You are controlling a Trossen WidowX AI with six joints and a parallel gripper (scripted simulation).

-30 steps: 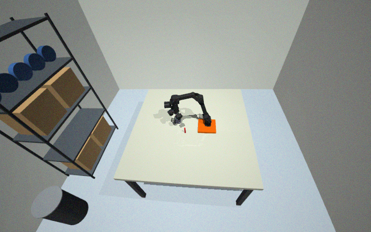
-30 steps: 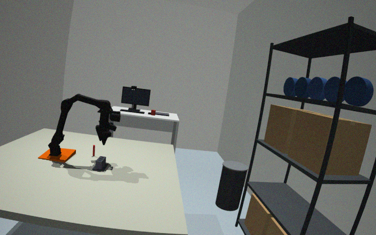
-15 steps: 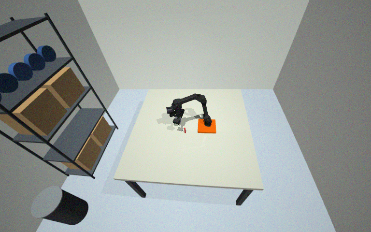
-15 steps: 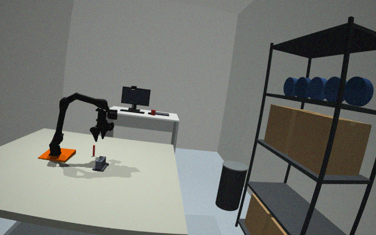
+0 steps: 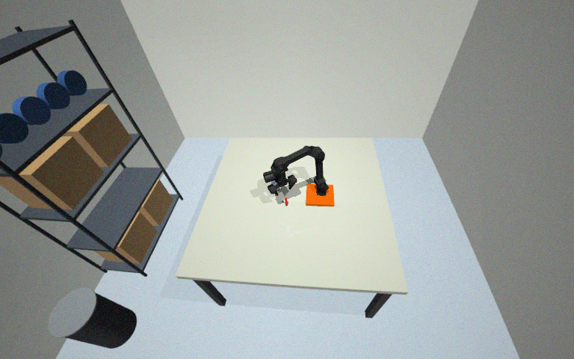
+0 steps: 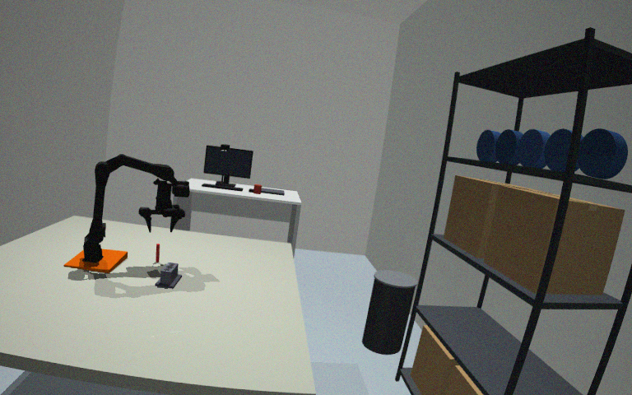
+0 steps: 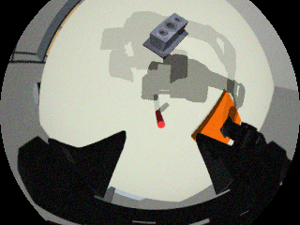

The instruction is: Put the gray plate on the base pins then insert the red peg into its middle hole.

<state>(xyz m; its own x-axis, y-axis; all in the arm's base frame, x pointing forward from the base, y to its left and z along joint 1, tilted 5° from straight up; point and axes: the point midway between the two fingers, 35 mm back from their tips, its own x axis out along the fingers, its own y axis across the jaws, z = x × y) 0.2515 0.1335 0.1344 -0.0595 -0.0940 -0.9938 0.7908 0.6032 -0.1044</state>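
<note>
Right now my gripper tip is 1 cm past the red peg and 10 cm above it. Also, from my gripper tip: dark base: 11 cm ahead, 17 cm to the right, 13 cm below; gray plate: 11 cm ahead, 17 cm to the right, 9 cm below.
</note>
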